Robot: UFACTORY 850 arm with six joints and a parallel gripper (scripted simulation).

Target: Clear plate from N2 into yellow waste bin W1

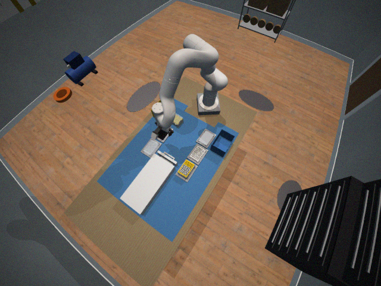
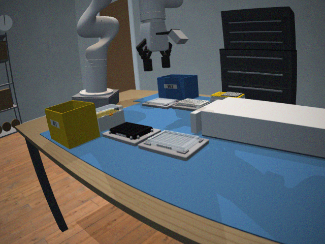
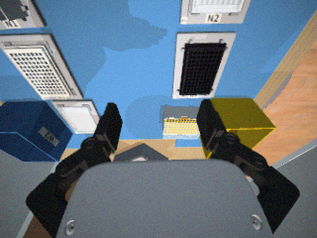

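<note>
My hand is 11 cm short of the clear plate, 12 cm to the left of it and 19 cm above it. Also, from my hand: black plate (7 cm behind, 10 cm to the right, 19 cm below); then tip box (23 cm behind, 5 cm to the right, 17 cm below); then grey work nest (11 cm ahead, 12 cm to the right, 21 cm below).
</note>
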